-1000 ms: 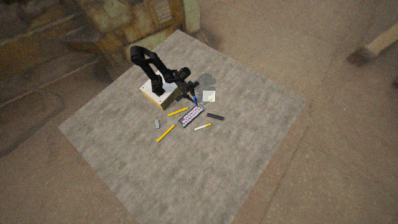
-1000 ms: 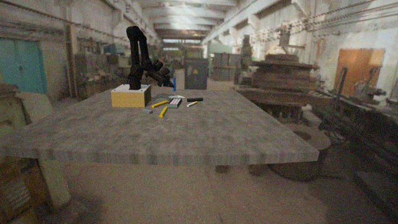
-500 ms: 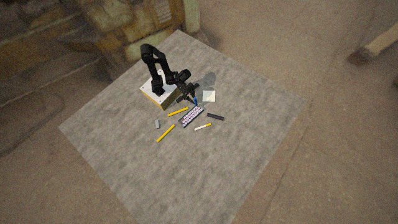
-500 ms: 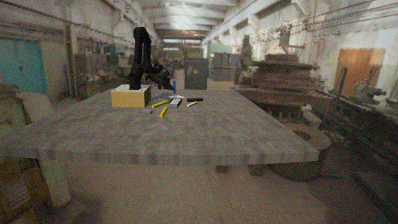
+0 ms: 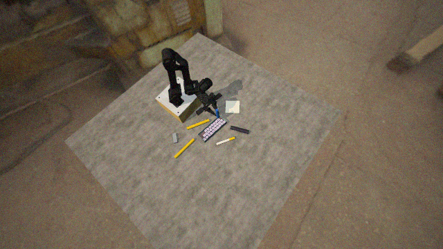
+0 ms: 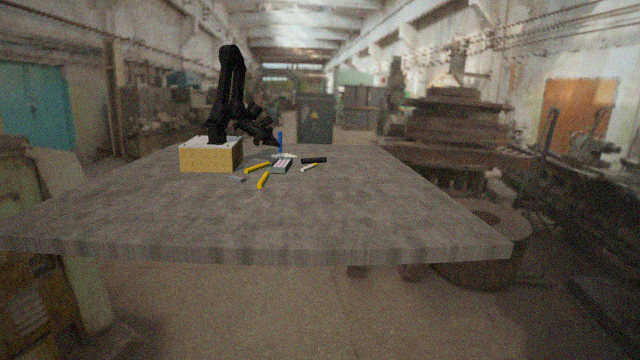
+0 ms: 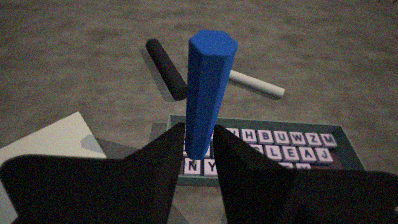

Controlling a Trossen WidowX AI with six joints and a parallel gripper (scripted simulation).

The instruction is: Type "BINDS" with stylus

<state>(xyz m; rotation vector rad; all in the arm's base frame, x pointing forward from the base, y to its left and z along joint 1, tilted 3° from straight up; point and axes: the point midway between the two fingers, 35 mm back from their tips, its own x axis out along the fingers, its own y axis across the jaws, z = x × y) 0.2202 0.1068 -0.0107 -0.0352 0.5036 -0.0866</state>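
Right now the white-and-yellow stick is 140 mm ahead of my gripper tip, 70 mm to the right of it and 70 mm below it. The rest, counted from my gripper tip: blue stylus: 20 mm below; then black rod: 150 mm ahead, 70 mm below, 40 mm to the left; then white sheet: 140 mm to the left, 80 mm below.
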